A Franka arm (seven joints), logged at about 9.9 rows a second.
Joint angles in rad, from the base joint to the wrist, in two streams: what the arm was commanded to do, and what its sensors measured. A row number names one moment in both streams.
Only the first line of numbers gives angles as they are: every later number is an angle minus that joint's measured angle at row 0.
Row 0, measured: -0.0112, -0.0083, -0.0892, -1.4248, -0.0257, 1.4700, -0.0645
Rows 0 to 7, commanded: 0.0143, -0.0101, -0.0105, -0.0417, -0.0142, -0.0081, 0.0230; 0.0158, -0.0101, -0.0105, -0.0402, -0.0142, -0.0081, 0.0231; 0.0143, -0.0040, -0.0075, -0.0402, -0.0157, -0.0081, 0.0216; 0.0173, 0.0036, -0.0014, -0.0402, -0.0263, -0.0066, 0.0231; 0.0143, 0.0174, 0.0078, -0.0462, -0.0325, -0.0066, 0.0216; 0.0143, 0.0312, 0.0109, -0.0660, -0.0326, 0.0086, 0.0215; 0.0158, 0.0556, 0.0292, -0.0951, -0.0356, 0.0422, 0.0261; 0.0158, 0.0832, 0.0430, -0.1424, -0.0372, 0.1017, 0.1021
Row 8, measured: 0.0091, 0.0419, 0.0262, -0.0692, -0.0127, 0.0408, 0.0346
